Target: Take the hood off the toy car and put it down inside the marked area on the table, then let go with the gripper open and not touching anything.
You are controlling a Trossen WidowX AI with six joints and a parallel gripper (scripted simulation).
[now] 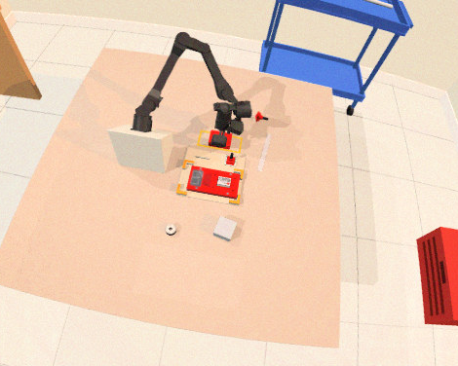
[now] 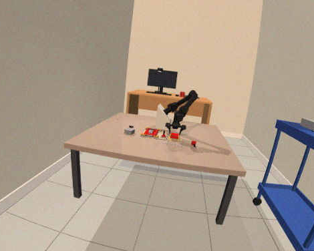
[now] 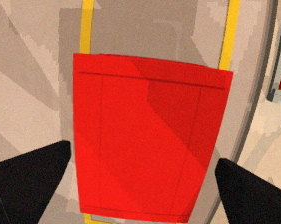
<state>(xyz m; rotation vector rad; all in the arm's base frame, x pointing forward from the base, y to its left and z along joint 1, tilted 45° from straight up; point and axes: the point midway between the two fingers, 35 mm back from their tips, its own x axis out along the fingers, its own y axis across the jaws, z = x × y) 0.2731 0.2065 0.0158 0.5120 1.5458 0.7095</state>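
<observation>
The red hood lies right at my gripper tip. The rest, counted from my gripper tip: round ring 70 mm behind, 450 mm to the right, 10 mm below; then white strip 210 mm ahead, 10 mm to the left, 20 mm below.
</observation>
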